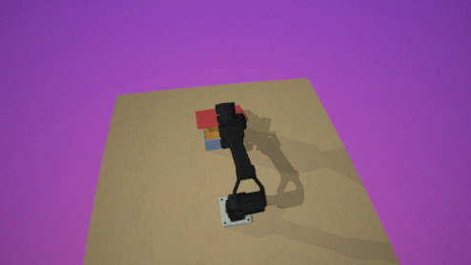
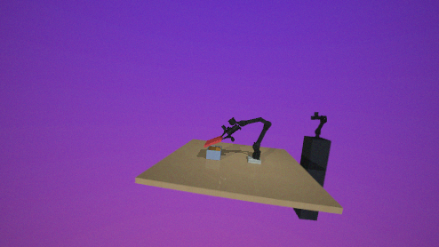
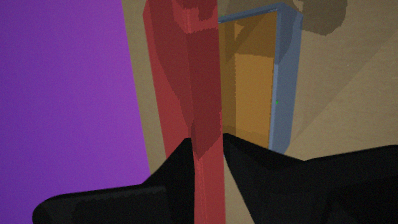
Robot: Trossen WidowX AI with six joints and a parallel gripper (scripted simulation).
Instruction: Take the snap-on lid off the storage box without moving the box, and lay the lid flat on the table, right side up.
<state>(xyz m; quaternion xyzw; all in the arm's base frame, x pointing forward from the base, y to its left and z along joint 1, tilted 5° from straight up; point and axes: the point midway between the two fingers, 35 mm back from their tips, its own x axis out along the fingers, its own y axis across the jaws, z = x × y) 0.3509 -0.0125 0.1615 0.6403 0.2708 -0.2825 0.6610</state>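
My gripper tip is now 70 mm short of the lid and 30 mm above it. The rest, counted from my gripper tip: grey-blue storage box: 60 mm ahead, 150 mm below.
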